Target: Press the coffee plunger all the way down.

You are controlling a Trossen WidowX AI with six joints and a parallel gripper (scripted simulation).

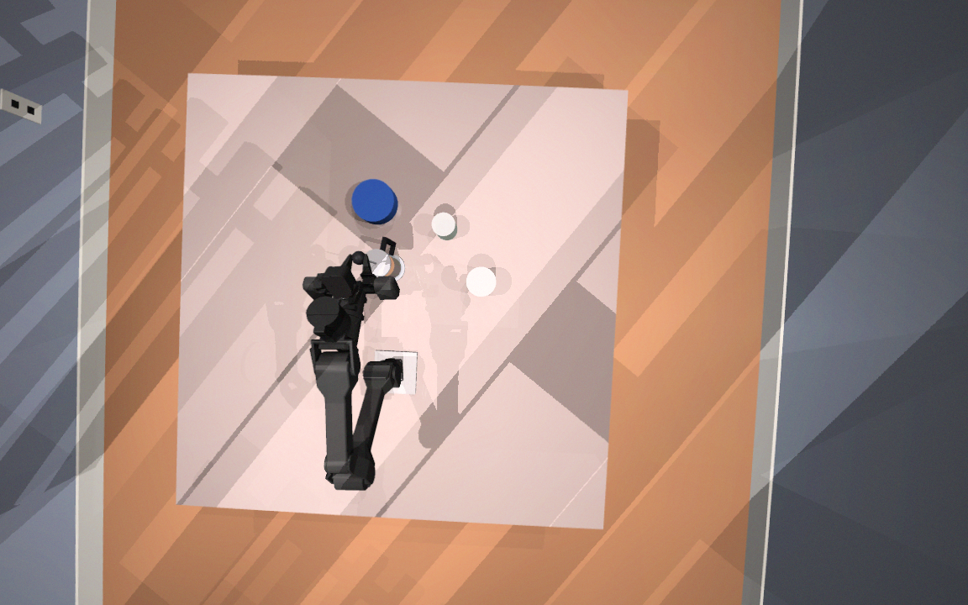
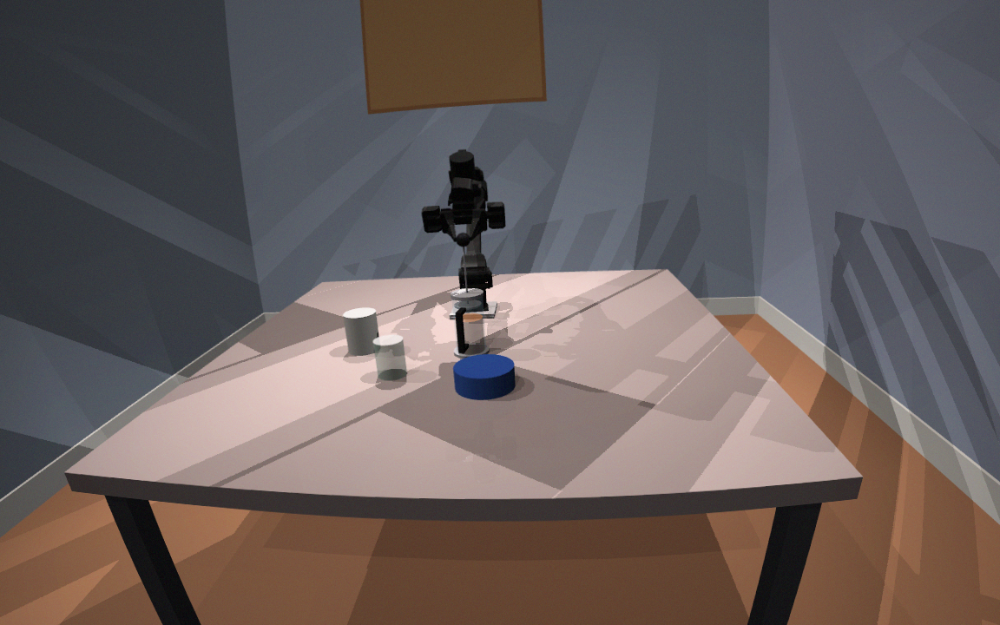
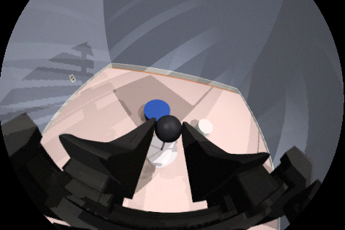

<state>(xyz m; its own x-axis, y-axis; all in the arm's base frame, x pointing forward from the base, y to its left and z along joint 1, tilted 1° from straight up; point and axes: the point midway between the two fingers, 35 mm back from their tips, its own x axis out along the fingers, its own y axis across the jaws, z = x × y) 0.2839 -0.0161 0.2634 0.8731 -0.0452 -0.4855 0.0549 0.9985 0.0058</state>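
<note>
Right now my gripper tip is 130 mm above the coffee press and 10 mm short of it.
</note>
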